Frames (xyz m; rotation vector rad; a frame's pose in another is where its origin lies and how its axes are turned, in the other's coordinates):
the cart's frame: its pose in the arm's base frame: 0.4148 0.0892 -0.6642 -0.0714 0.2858 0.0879
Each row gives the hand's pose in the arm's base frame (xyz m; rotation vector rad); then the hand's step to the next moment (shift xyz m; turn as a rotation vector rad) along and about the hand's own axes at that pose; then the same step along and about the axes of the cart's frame.
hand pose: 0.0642 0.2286 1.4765 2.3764 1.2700 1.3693
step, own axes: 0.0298 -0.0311 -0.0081 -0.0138 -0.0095 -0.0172
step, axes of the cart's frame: -0.0168 0.0398 0.0075 -0.0208 -0.0063 -0.0103
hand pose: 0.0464 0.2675 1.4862 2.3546 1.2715 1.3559
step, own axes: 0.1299 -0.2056 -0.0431 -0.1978 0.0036 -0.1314
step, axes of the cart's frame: -0.1058 0.2230 -0.0097 -0.1385 -0.1633 -0.1026
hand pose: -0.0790 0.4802 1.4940 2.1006 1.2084 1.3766
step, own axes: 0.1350 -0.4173 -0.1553 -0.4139 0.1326 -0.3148
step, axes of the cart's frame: -0.2299 0.3594 -0.1857 -0.3031 -0.4273 -0.1161
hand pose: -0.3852 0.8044 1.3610 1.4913 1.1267 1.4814
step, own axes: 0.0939 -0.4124 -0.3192 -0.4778 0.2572 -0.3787
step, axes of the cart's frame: -0.2306 0.2566 -0.4022 -0.3870 -0.5349 -0.0447
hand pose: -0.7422 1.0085 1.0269 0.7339 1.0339 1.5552
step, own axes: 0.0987 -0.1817 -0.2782 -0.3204 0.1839 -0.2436
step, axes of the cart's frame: -0.0924 0.0726 -0.3261 -0.2597 -0.3580 -0.0146
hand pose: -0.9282 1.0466 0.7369 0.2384 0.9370 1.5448
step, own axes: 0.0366 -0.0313 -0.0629 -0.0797 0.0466 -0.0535
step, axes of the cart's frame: -0.0025 0.0111 -0.0784 -0.0621 -0.0867 0.0027
